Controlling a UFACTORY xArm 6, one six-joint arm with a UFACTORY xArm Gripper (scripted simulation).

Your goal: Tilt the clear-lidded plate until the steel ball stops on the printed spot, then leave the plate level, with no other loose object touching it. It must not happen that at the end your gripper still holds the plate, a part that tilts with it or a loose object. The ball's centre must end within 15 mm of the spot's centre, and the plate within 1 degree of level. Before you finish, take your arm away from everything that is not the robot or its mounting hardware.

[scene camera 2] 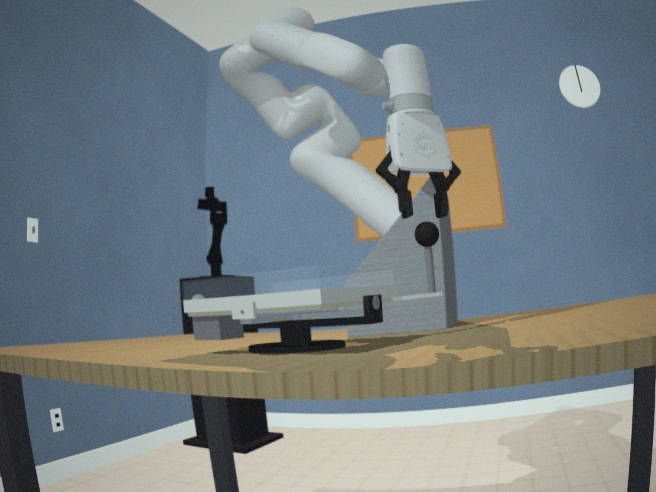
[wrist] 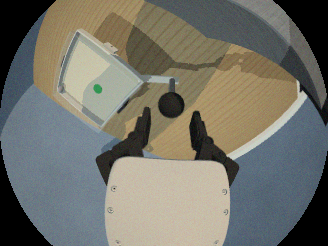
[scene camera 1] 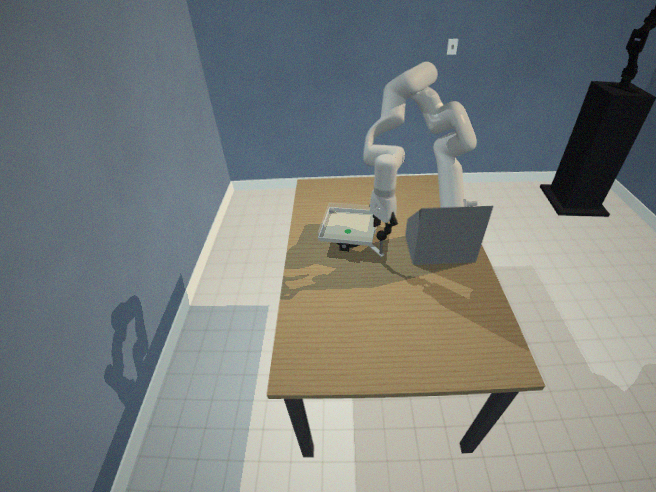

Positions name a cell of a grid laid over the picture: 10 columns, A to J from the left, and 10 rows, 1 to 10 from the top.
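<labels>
You'd find my gripper in scene camera 1 (F5), it's there in scene camera 2 (G5), and the wrist view (F5) shows it as well.
</labels>
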